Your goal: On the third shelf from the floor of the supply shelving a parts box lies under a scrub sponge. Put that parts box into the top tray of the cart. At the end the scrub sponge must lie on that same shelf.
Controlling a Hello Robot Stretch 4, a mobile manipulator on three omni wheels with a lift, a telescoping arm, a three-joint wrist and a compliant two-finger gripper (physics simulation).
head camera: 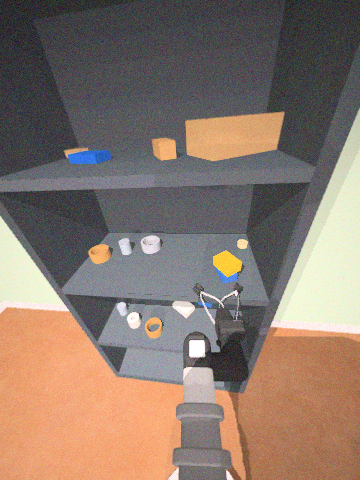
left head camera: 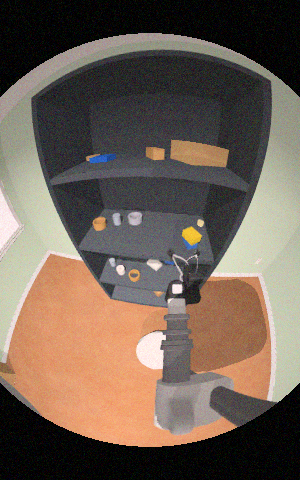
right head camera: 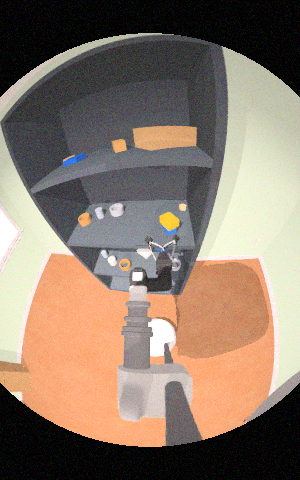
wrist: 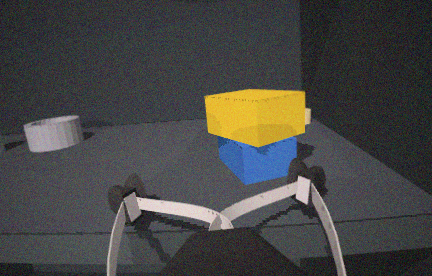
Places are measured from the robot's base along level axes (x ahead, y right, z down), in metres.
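Pixels of known places: gripper, between the fingertips: [head camera: 216, 284] [left head camera: 183, 249] [right head camera: 161, 236] [wrist: 216, 182]; robot's base, origin of its link: [left head camera: 156, 349] [right head camera: 155, 336].
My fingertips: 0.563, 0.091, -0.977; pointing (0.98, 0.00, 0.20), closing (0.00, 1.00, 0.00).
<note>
Ahead of a thing's pixels: the offset from my fingertips to its top centre, as dx, dy, dz. Level surfaces: height alone.
The yellow scrub sponge @[+0.070, +0.049, -0.071] [head camera: 227, 263] [left head camera: 191, 235] [right head camera: 169, 221] [wrist: 256, 117] lies on top of the blue parts box @[+0.069, +0.047, -0.026] [head camera: 228, 276] [left head camera: 190, 246] [right head camera: 170, 231] [wrist: 265, 160], overhanging it. Both are near the right end of the third shelf @[dz +0.014] [head camera: 170, 272] [wrist: 150, 160]. My gripper [head camera: 218, 288] [left head camera: 183, 253] [right head camera: 162, 240] [wrist: 216, 182] is open and empty, at the front edge of that shelf. In the wrist view the box is beyond the fingertips and right of their middle, with its lower right partly behind the right fingertip. The cart does not show.
A pale ring @[+0.278, -0.310, -0.034] [head camera: 151, 245] [wrist: 52, 135], a small cylinder @[+0.250, -0.437, -0.056] [head camera: 125, 246] and an orange ring @[+0.212, -0.562, -0.036] [head camera: 100, 254] stand left on that shelf. A small cream piece @[+0.267, +0.167, -0.011] [head camera: 242, 244] [wrist: 308, 116] is behind the sponge. The shelf above [head camera: 125, 176] and the right side panel [head camera: 295, 240] bound the space.
</note>
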